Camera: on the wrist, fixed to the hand. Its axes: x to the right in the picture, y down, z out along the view.
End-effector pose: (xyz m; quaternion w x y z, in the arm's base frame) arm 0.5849 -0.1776 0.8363 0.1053 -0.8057 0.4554 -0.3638
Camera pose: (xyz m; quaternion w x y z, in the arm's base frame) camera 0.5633 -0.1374 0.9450 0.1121 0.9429 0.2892 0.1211
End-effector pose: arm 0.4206 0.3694 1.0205 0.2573 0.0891 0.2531 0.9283
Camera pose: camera 0.4068 0.3812 0.9040 0.8941 0.0789 0.1459 0.4161
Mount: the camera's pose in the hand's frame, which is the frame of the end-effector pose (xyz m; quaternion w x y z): 0.0138 -0.0629 -0.0988 0.6603 -0.0292 -0.2249 -0.7160
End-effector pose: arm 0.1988 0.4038 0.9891 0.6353 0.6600 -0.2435 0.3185
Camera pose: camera 0.2429 0.5078 0.9552 0.6120 0.6632 0.1596 -0.4001
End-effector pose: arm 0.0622 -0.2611 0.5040 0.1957 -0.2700 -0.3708 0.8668
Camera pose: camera 0.1208 -0.1598 0.4894 0.6585 0.2764 -0.5075 0.4821
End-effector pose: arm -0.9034 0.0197 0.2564 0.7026 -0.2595 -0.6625 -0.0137
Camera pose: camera -0.8333 -0.0680 0.2924 0.2975 0.2794 -0.7808 -0.4731
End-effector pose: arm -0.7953 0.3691 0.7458 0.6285 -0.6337 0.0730 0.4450
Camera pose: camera -0.6994 0.3030 0.7644 0.7315 -0.3890 -0.5599 -0.0115
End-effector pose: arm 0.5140 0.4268 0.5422 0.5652 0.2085 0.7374 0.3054
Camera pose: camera 0.4176 0.3689 0.5065 0.7638 -0.3381 0.5002 -0.2284
